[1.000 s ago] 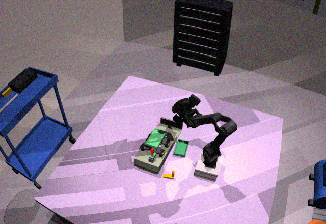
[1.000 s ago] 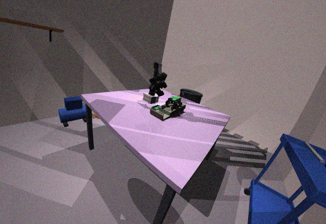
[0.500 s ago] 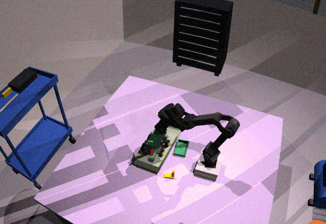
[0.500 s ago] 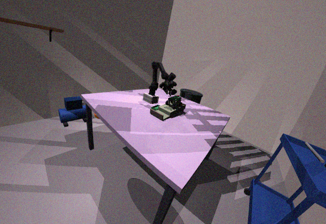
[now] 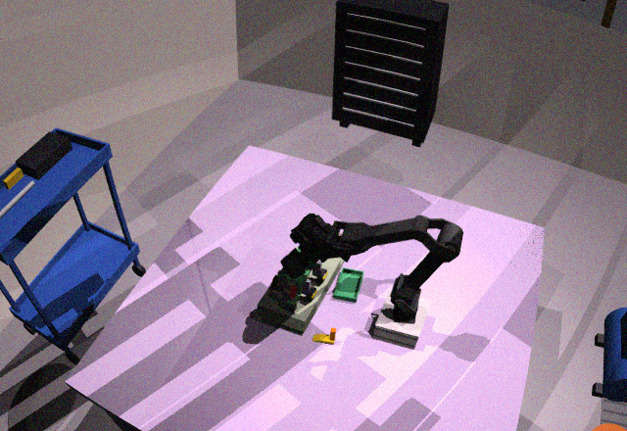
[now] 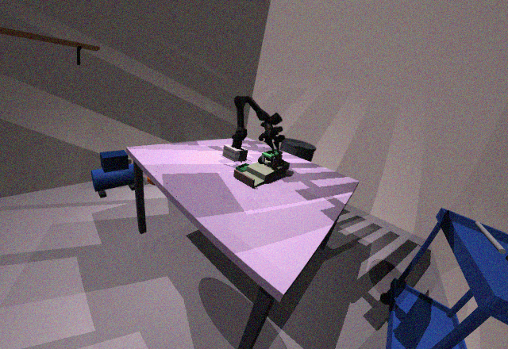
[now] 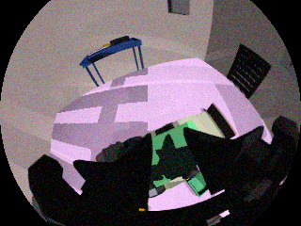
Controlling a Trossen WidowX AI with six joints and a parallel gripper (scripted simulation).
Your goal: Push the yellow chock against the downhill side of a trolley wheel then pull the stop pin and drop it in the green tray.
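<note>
The red-headed stop pin is 12 cm to the left of my gripper tip, 6 cm below it and 2 cm behind it. The rest, counted from my gripper tip: green-topped trolley (8 cm below, 2 cm to the left, 2 cm behind); then grey ramp block (14 cm below, 2 cm behind, 1 cm to the left); then green tray (19 cm below, 16 cm behind, 6 cm to the right).
</note>
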